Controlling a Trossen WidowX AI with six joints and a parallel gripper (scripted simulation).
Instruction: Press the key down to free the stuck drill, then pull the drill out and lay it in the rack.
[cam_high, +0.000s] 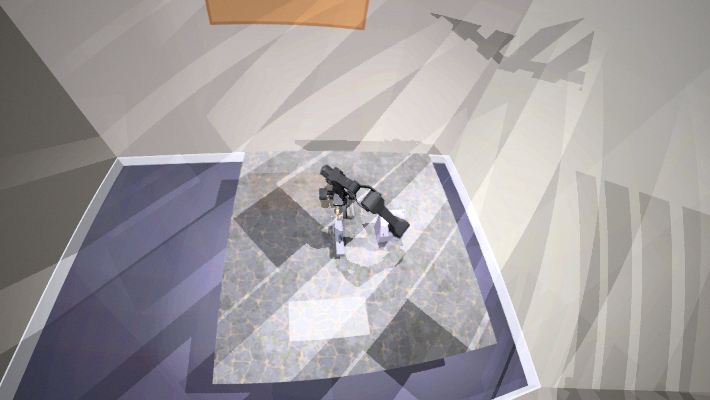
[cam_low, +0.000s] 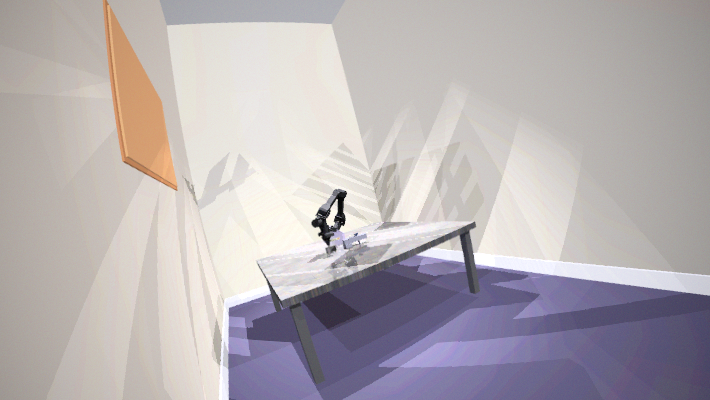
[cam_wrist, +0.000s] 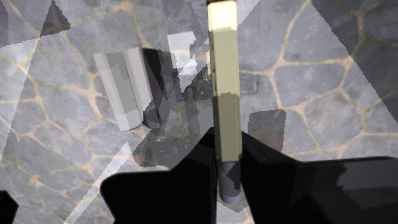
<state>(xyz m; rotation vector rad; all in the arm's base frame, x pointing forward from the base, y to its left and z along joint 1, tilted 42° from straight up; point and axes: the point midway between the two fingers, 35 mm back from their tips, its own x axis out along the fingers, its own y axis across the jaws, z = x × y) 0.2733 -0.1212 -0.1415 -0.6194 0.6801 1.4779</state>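
The drill lies 4 cm to the left of my gripper tip and 3 cm above it. Also, from my gripper tip: grey key 1 cm ahead, 22 cm to the left, 1 cm below; grey block 7 cm behind, 4 cm to the left, 4 cm below.
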